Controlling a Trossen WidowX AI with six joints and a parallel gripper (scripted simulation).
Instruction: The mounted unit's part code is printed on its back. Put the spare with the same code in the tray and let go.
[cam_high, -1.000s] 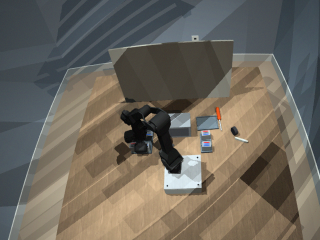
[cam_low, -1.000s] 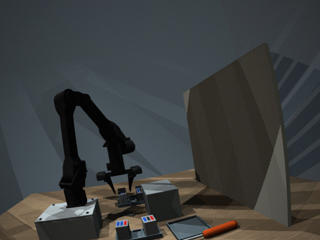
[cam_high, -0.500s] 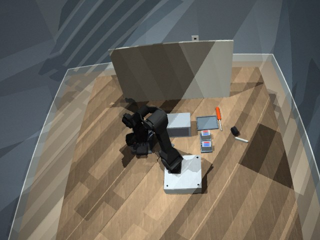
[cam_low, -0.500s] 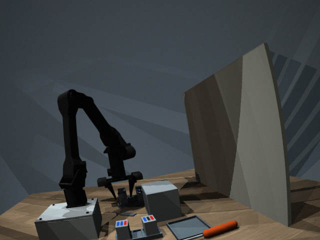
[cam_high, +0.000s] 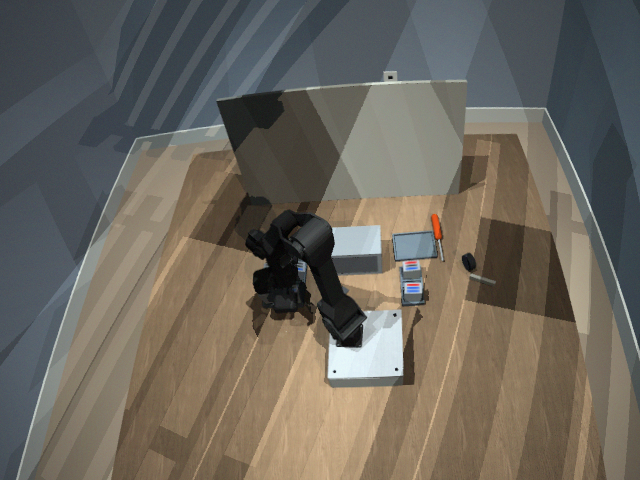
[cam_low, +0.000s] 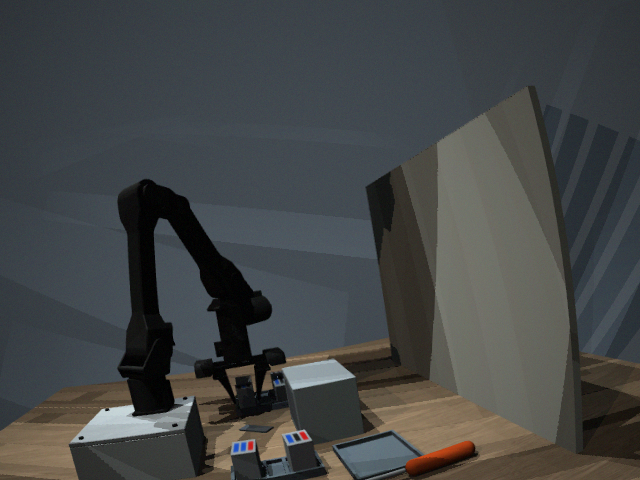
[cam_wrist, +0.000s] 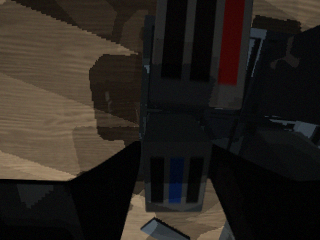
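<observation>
Right now the dark tray is 35 cm to the right of my gripper tip, 19 cm ahead of it and 1 cm below it. From my gripper tip the other things lie so: rack (34 cm to the right, 5 cm ahead, 1 cm below); grey mounted unit (16 cm to the right, 14 cm ahead, 3 cm above); tall panel (39 cm ahead, 21 cm above, 15 cm to the right).
</observation>
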